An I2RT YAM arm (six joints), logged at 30 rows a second.
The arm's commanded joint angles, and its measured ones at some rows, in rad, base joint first. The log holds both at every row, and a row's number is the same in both.
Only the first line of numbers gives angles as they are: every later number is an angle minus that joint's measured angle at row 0.
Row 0, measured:
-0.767 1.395 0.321 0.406 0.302 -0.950
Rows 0 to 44, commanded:
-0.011 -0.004 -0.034 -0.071 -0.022 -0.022
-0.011 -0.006 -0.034 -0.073 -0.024 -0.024
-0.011 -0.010 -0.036 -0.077 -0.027 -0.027
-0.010 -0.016 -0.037 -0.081 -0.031 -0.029
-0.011 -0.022 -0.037 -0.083 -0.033 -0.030
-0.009 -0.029 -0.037 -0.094 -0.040 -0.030
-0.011 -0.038 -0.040 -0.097 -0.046 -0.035
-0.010 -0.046 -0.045 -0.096 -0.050 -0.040
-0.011 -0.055 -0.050 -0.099 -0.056 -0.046
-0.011 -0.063 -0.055 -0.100 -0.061 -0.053
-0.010 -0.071 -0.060 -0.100 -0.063 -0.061
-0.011 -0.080 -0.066 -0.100 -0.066 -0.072
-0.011 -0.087 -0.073 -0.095 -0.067 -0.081
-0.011 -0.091 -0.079 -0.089 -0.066 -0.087
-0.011 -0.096 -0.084 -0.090 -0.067 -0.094
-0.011 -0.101 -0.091 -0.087 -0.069 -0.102
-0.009 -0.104 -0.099 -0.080 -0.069 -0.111
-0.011 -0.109 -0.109 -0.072 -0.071 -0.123
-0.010 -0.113 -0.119 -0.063 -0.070 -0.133
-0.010 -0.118 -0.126 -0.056 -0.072 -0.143
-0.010 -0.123 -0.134 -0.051 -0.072 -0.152
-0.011 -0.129 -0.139 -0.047 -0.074 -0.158
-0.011 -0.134 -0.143 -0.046 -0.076 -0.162
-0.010 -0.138 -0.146 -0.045 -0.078 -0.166
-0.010 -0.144 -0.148 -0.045 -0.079 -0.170
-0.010 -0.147 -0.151 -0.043 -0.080 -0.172
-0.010 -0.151 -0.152 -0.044 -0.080 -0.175
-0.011 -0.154 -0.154 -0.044 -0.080 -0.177
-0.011 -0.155 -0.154 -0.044 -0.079 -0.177
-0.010 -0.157 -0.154 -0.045 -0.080 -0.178
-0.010 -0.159 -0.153 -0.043 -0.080 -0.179
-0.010 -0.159 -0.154 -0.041 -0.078 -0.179
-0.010 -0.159 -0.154 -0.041 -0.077 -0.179
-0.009 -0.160 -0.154 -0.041 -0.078 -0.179
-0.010 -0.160 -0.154 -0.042 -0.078 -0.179
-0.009 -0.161 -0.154 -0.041 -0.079 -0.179
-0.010 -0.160 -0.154 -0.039 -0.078 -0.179
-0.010 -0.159 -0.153 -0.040 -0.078 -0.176
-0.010 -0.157 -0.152 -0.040 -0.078 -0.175
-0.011 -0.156 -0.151 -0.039 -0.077 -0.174
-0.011 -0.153 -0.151 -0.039 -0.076 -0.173
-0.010 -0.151 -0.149 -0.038 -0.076 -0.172
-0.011 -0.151 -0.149 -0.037 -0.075 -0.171
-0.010 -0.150 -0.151 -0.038 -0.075 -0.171
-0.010 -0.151 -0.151 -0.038 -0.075 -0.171
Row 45, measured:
-0.007 -0.161 -0.132 0.007 -0.061 -0.172
